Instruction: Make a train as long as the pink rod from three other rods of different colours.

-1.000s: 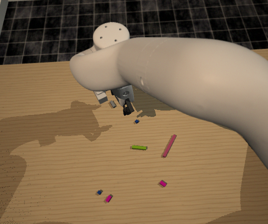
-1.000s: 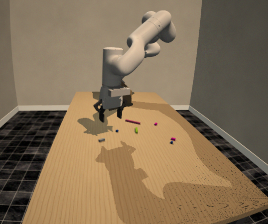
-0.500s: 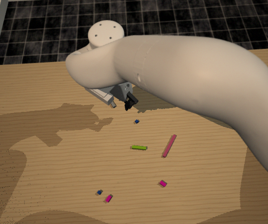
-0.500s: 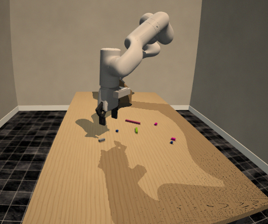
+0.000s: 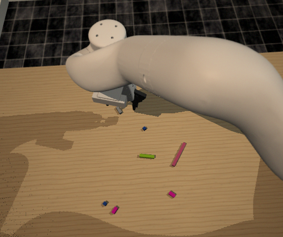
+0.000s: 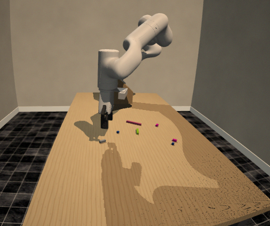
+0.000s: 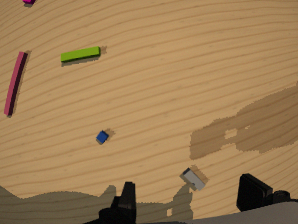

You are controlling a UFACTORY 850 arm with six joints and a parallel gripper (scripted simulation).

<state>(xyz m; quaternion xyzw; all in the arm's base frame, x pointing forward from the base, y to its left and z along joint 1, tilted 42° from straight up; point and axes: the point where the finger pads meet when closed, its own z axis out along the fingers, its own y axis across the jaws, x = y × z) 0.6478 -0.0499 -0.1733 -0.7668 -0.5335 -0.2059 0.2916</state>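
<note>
Now: the grey rod 10 mm ahead of my hand, 20 mm to the right of it and 90 mm below it. From my hand the other things lie so: lime rod: 60 mm behind, 170 mm to the left, 90 mm below; pink rod: 170 mm behind, 180 mm to the left, 90 mm below.
</note>
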